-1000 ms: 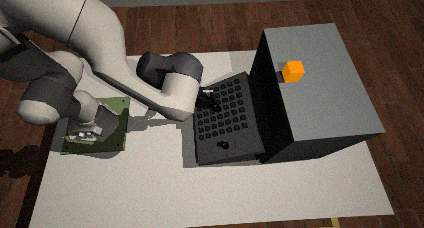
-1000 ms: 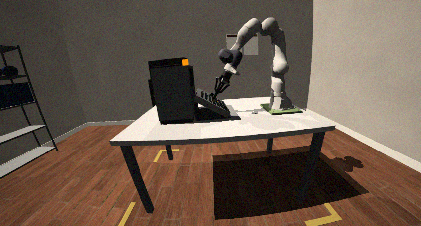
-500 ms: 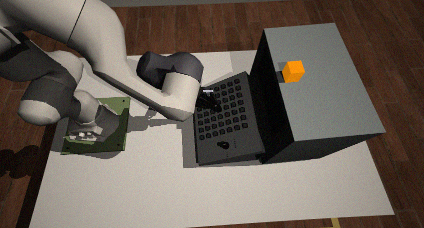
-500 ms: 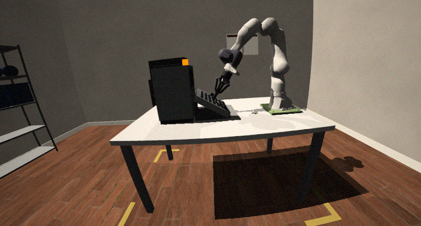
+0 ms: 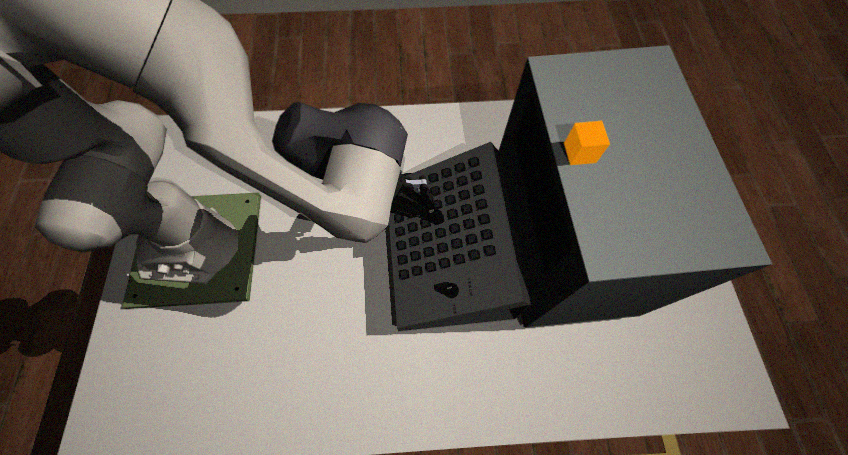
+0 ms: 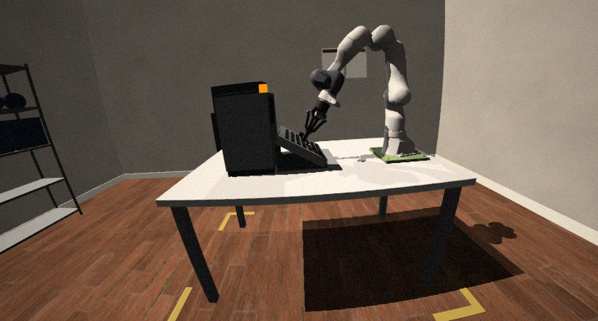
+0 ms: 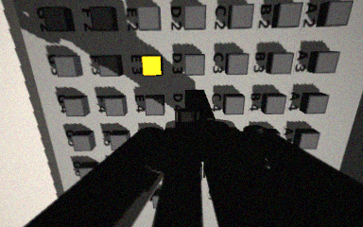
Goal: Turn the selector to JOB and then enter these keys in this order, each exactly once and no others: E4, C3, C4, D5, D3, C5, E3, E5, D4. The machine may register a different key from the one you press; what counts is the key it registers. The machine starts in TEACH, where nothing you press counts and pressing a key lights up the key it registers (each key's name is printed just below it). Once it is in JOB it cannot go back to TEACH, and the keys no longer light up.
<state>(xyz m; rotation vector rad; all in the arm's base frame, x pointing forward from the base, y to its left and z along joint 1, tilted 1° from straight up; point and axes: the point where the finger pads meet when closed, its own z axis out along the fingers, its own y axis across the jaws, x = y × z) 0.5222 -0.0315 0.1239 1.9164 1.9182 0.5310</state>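
My hand is 5 cm short of the key C5, 3 cm to the left of it and 1 cm above it. Round my hand: a5 key (10 cm ahead, 3 cm to the right, 2 cm above); c6 key (5 cm ahead, 7 cm to the right, 1 cm below); sloped keypad (4 cm ahead, 5 cm to the right, 7 cm below).
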